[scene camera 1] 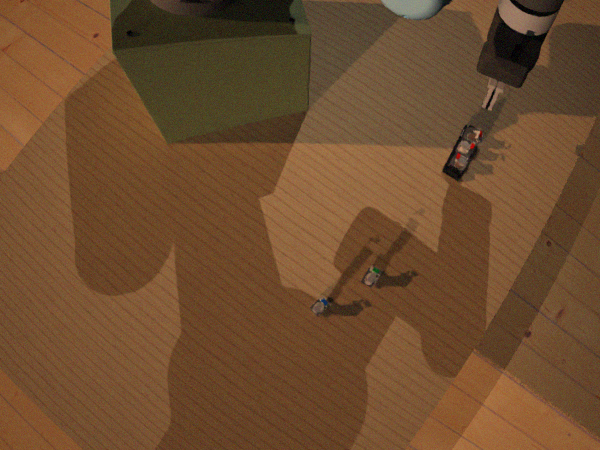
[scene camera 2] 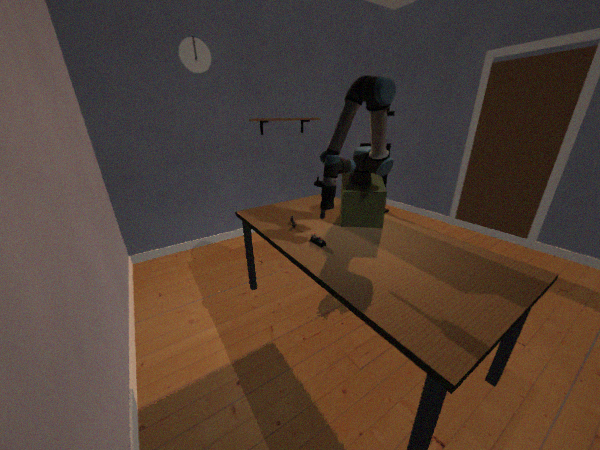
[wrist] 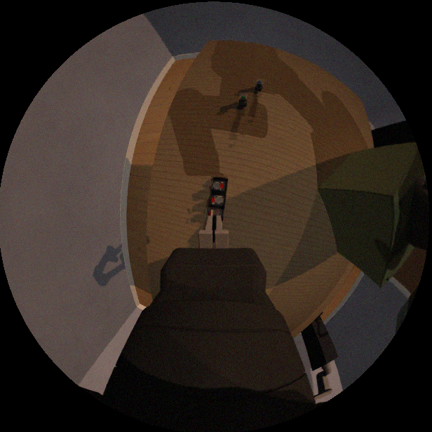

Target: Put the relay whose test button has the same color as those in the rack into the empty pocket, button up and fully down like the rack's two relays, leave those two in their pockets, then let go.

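Frame: origin at the arm's base, x back, y left, z down, level; millimetres.
Seen in the pictures: gripper, fingertip midpoint: (scene camera 1: 487,104) (scene camera 2: 322,218); arm's base, origin of the base link: (scene camera 2: 359,180).
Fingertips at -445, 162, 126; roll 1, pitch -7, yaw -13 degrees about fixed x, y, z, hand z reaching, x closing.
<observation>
Pixels of each thing's middle, then the offset from my fingertips to it, as dx, dy, dz. "spot": a spot on its surface instead. Level surfaces: height alone.
- black rack, surface spot: (scene camera 1: 452,173) spot: -20, -71, +143
- far-end relay, body centre: (scene camera 1: 458,162) -18, -51, +133
- middle relay, body centre: (scene camera 1: 465,148) -14, -18, +133
- gripper end, surface spot: (scene camera 1: 471,134) spot: -10, +7, +122
- green-button relay, body centre: (scene camera 1: 371,276) -5, -310, +138
- blue-button relay, body centre: (scene camera 1: 320,306) +34, -398, +138
- table, its level: dz +160
The black rack (scene camera 1: 452,173) (scene camera 2: 317,241) (wrist: 219,178) holds three relays with red buttons. The far-end relay (scene camera 1: 461,160) (wrist: 217,185) and the middle relay (scene camera 1: 465,147) (wrist: 218,200) sit in their pockets, buttons up. The relay at the gripper end (scene camera 1: 471,134) is in the third pocket; its red button shows at the side, slightly outward in scene camera 1. My fingers partly hide it in the wrist view; I cannot tell whether it is level and fully down. My gripper (scene camera 1: 489,108) (scene camera 2: 323,216) (wrist: 214,223) is shut and empty, apart from the rack, above and beyond that end.
A green-button relay (scene camera 1: 371,277) (wrist: 243,102) and a blue-button relay (scene camera 1: 319,307) (wrist: 259,86) stand on the table (scene camera 1: 225,210) (scene camera 2: 400,300), well away from the rack. The large green robot pedestal (scene camera 1: 235,85) (scene camera 2: 363,210) (wrist: 357,215) stands to the side.
</observation>
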